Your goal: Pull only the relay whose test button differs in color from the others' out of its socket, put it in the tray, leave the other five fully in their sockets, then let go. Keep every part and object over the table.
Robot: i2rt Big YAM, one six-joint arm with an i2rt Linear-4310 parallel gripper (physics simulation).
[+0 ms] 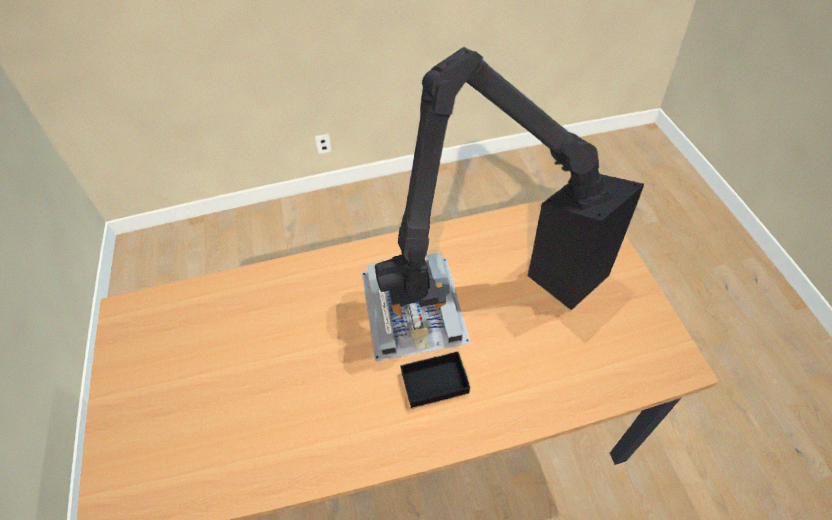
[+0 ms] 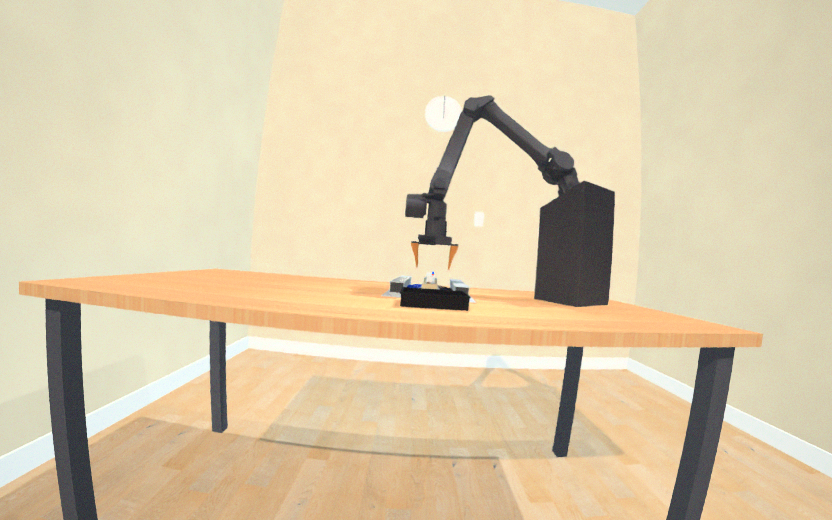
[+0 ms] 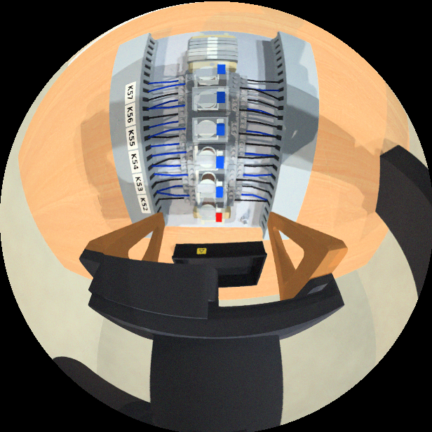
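Seen in the pictures: gripper, fingertip midpoint: (image 1: 418,312) (image 2: 432,268); arm's base at its link origin: (image 1: 587,195) (image 2: 573,199).
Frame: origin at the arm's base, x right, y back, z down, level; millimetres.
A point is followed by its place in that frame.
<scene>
Relay K52, a clear relay with a red test button (image 1: 420,318) @(x -56, y -473, z 281 mm) (image 3: 218,217), is seated at the tray end of the relay row. The other relays in the row, such as one clear relay (image 3: 207,129), have blue buttons and stand in their sockets. My gripper (image 1: 417,307) @(x -45, y -475, z 266 mm) (image 2: 433,267) @(x -45, y -475, z 266 mm) (image 3: 215,217) is open and empty, pointing down above the row, its orange fingers on either side and apart from the relays. The black tray (image 1: 435,381) @(x -219, y -480, z 347 mm) (image 2: 434,299) @(x -275, y -484, z 328 mm) (image 3: 230,248) lies on the table beside the panel's end near K52. The sockets are partly hidden by the relays.
Grey wire ducts (image 1: 452,321) @(x -76, y -387, z 307 mm) (image 3: 299,110) run along both sides of the relay row on the panel plate (image 3: 167,62). Blue and black wires run to the sockets. A grey terminal block (image 3: 212,49) stands at the far end. The black arm pedestal (image 1: 579,245) @(x -87, y -49, z 85 mm) (image 2: 573,245) @(x -93, y -46, z 163 mm) stands to the right.
</scene>
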